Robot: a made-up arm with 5 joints.
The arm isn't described. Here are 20 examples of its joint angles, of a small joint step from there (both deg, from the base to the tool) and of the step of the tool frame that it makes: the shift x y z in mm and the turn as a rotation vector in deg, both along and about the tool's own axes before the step.
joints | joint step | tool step
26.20 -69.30 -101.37 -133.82 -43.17 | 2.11 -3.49 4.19 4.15 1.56 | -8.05 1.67 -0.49 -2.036 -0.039 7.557
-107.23 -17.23 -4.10 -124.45 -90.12 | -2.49 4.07 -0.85 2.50 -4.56 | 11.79 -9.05 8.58 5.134 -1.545 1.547
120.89 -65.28 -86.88 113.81 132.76 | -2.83 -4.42 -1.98 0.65 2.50 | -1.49 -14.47 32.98 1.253 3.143 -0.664
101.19 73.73 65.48 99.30 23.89 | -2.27 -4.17 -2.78 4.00 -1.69 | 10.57 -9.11 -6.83 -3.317 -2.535 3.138
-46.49 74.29 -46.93 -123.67 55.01 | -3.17 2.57 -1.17 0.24 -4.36 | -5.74 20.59 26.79 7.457 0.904 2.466
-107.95 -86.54 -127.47 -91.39 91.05 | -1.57 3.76 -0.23 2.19 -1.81 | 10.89 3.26 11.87 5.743 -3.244 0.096
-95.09 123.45 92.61 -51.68 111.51 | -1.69 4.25 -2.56 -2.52 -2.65 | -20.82 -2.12 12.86 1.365 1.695 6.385
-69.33 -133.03 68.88 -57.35 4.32 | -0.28 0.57 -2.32 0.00 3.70 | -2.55 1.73 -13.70 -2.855 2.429 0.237
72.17 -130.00 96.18 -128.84 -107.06 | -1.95 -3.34 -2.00 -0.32 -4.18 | 9.42 -0.13 17.65 4.791 -0.771 -4.749
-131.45 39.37 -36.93 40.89 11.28 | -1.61 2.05 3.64 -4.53 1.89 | -9.15 -14.10 14.44 -6.961 2.604 -5.171
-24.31 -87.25 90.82 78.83 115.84 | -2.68 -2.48 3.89 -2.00 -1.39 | 3.81 -25.41 -5.30 -1.993 -1.916 2.768
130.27 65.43 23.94 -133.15 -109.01 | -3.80 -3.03 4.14 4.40 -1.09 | 7.08 -21.52 4.55 8.220 5.801 -0.462
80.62 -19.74 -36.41 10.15 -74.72 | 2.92 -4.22 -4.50 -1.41 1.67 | 21.52 -33.24 -24.25 5.734 2.627 0.155
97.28 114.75 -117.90 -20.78 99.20 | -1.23 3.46 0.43 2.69 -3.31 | 37.54 0.93 11.40 4.269 -4.917 -3.040
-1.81 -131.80 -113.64 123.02 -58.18 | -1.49 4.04 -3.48 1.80 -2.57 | -1.87 -0.09 -2.73 -3.341 1.454 2.444
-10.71 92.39 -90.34 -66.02 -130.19 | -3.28 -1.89 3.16 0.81 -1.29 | 31.77 1.05 -25.39 -1.637 4.465 -1.148
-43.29 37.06 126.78 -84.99 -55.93 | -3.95 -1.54 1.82 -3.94 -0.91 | -39.72 13.02 1.63 0.432 -8.365 0.428
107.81 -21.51 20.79 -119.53 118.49 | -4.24 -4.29 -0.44 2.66 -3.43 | 38.01 12.75 21.56 4.977 -5.107 -6.026
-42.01 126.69 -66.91 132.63 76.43 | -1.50 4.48 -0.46 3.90 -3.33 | -5.87 -7.01 -9.10 -0.919 -2.536 2.988
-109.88 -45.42 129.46 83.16 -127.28 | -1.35 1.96 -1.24 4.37 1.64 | 33.26 -0.99 4.12 -0.685 5.214 -3.604
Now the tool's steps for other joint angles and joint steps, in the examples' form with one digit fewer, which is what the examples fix.
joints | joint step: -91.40 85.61 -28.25 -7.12 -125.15 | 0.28 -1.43 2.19 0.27 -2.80
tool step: 6.1 10.9 -6.7 0.54 0.76 -1.35
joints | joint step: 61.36 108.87 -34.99 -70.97 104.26 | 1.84 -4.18 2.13 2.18 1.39
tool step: 12.6 -21.0 -23.9 -5.87 -4.20 -2.36
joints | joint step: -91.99 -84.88 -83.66 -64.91 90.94 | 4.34 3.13 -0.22 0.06 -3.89
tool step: 10.4 6.9 55.5 7.44 -4.02 -0.79
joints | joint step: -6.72 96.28 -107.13 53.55 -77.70 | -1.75 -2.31 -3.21 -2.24 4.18
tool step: -3.2 -23.8 1.2 0.05 -1.53 0.63
